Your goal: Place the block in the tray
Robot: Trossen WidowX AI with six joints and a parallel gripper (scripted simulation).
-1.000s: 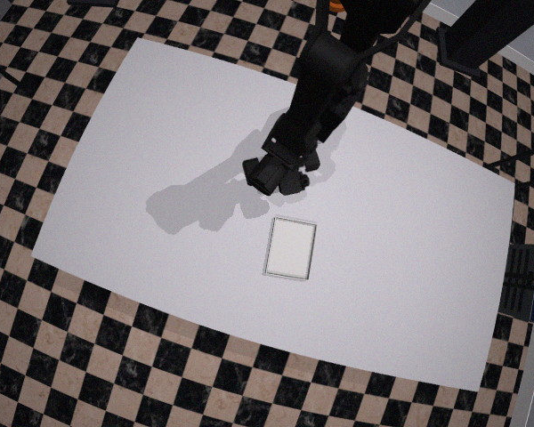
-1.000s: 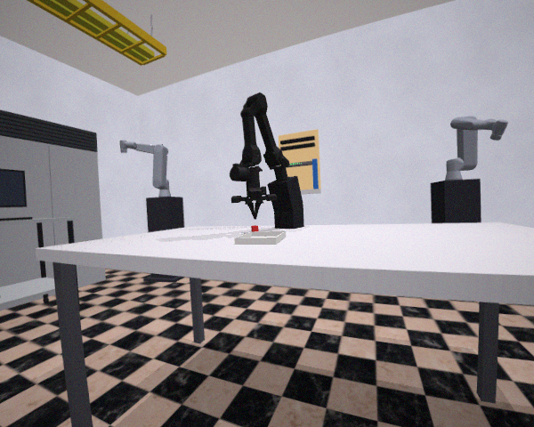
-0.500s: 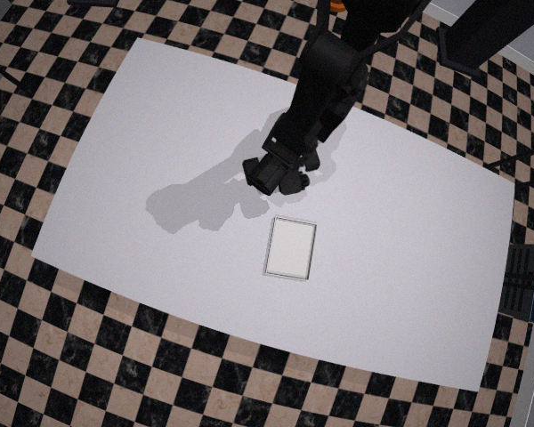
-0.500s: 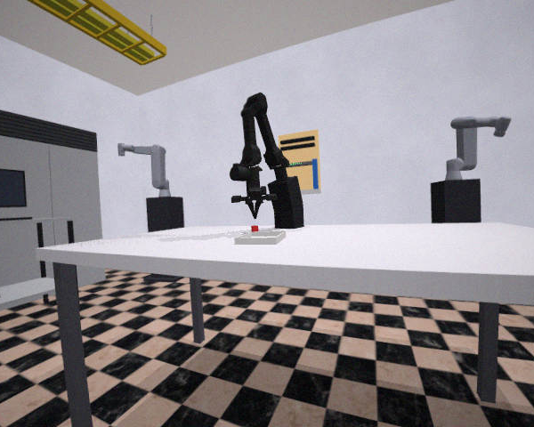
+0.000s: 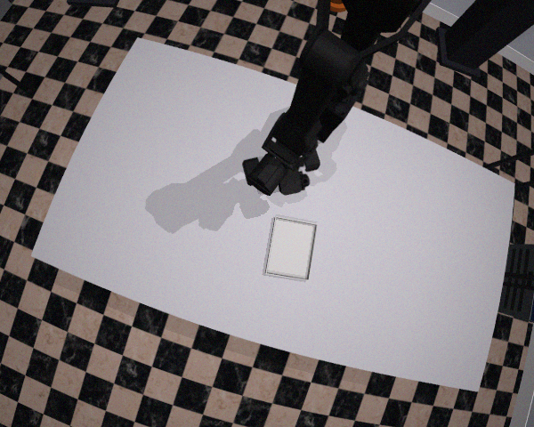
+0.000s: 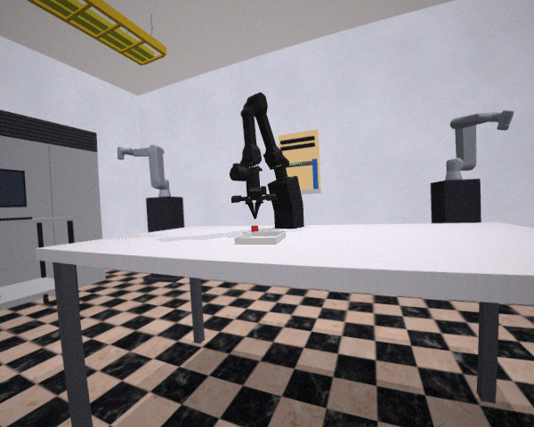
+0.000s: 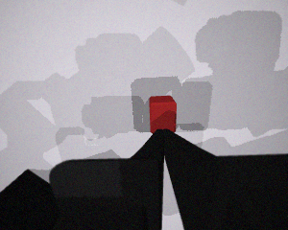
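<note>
My gripper is now 8 cm above the red block. Also, from my hand: white tray (20 cm ahead, 9 cm below, 8 cm to the left).
</note>
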